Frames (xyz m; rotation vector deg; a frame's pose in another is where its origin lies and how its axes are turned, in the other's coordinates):
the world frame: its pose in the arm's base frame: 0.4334 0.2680 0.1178 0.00 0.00 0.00
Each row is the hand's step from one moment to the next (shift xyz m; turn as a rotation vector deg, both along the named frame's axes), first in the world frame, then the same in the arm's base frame.
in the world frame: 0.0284 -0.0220 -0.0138 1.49 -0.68 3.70
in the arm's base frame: 0.0284 -0.0220 -0.0138 1.49 -0.68 3.70
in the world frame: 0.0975 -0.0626 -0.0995 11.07 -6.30 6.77
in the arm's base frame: 0.0975 -0.0626 -0.0995 11.07 -6.30 6.77
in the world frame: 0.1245 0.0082 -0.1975 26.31 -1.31 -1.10
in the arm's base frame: 0.1245 0.0082 -0.1975 26.31 -1.31 -1.10
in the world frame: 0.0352 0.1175 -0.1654 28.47 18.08 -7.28
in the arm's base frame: 0.0352 0.1175 -0.1654 28.47 18.08 -7.28
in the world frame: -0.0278 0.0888 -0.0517 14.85 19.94 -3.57
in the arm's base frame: -0.0278 0.0888 -0.0517 14.85 19.94 -3.57
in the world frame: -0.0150 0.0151 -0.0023 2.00 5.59 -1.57
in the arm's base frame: -0.0150 0.0151 -0.0023 2.00 5.59 -1.57
